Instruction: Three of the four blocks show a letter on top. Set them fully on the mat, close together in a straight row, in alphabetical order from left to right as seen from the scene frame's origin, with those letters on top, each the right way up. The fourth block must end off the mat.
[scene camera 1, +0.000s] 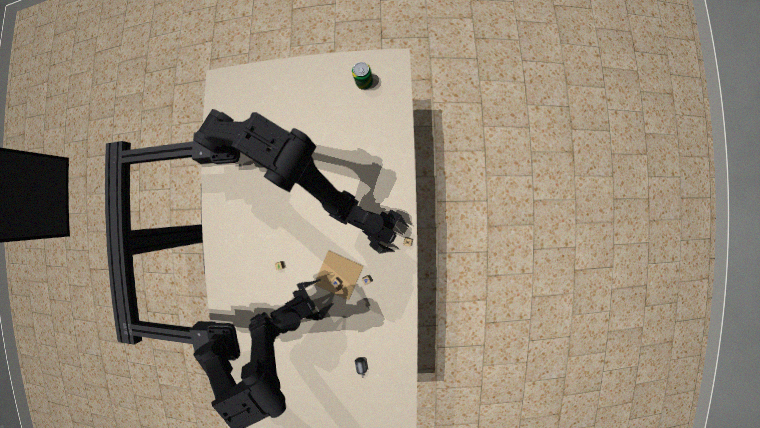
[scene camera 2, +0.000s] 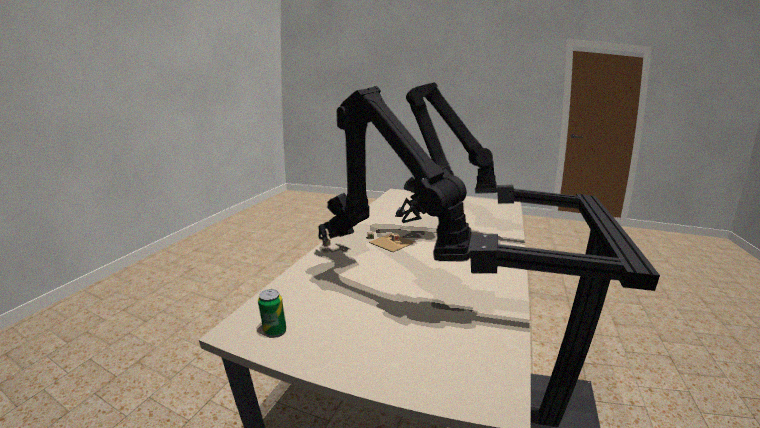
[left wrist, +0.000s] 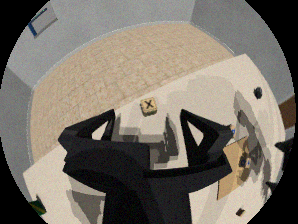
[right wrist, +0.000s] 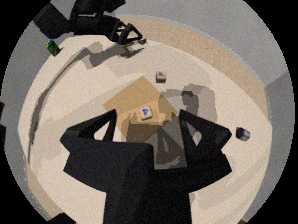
Observation:
In view: my left gripper (left wrist: 147, 112), my right gripper (right wrist: 147, 112), a tan mat (scene camera 1: 334, 265) and a green can (scene camera 2: 270, 302).
The tan mat shows as well in the left wrist view (left wrist: 234, 152) and in the right wrist view (right wrist: 138, 94).

